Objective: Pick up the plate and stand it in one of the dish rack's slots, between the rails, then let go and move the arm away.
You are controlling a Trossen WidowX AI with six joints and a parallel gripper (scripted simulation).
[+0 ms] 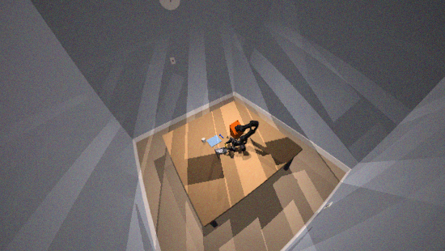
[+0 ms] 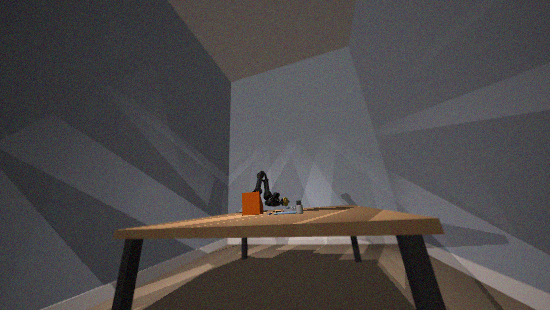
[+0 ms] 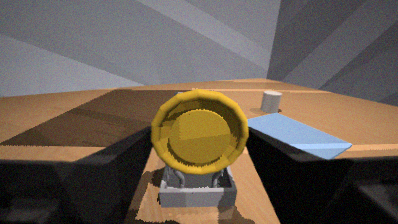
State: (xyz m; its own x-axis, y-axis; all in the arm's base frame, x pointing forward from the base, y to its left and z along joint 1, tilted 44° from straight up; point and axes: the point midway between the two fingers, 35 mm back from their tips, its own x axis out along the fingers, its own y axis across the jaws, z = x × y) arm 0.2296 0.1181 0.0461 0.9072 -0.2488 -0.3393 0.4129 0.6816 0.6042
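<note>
The grey dish rack is 5 cm ahead of my gripper tip, 2 cm to the right of it and 5 cm below it. Round my gripper tip: yellow plate: 1 cm behind; then blue spoon: 8 cm behind, 22 cm to the right, 7 cm below; then white cup: 14 cm ahead, 28 cm to the right, 5 cm below.
</note>
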